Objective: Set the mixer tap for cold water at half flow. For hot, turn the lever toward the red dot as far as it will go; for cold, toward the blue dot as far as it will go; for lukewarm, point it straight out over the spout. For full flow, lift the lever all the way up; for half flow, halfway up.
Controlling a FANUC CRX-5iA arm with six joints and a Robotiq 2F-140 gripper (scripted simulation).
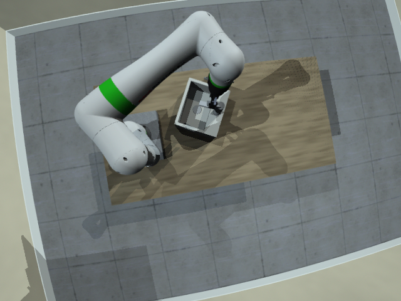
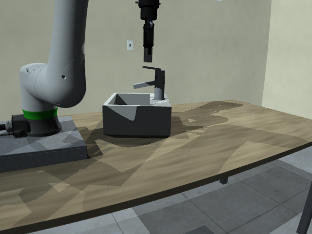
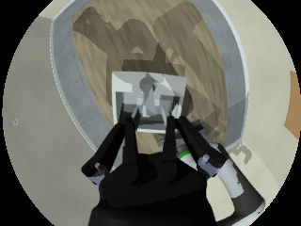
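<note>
Right now my hand is 20 mm short of the lever, 10 mm to the left of it and 60 mm above it. Also, from my hand: basin 50 mm behind, 40 mm to the left, 300 mm below.
</note>
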